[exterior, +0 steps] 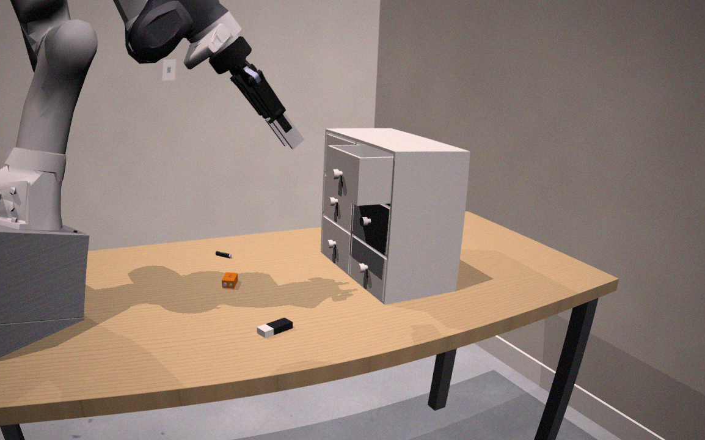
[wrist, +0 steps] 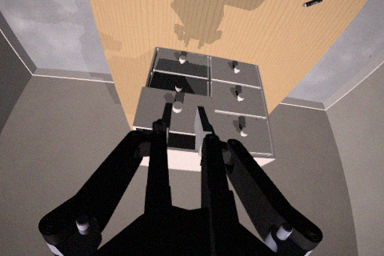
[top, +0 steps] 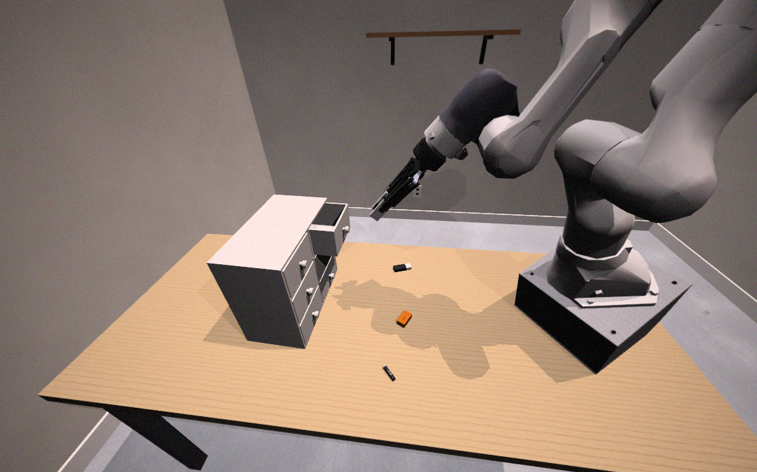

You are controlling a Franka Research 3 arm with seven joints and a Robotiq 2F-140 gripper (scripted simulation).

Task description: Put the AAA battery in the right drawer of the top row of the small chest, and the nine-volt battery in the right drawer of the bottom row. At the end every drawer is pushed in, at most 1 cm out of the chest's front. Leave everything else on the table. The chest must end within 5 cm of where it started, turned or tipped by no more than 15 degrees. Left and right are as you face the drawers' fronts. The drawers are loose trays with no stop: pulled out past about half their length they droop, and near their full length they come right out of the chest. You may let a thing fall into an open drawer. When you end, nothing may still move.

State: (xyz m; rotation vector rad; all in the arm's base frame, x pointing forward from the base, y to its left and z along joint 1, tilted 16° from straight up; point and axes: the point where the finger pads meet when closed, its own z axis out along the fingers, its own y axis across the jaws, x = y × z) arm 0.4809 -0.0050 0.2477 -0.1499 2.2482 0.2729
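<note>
The AAA battery lies 10 cm behind my hand, 26 cm to the left of it and 33 cm below it. The rest, counted from my hand: orange nine-volt battery (10 cm behind, 8 cm to the left, 33 cm below).
</note>
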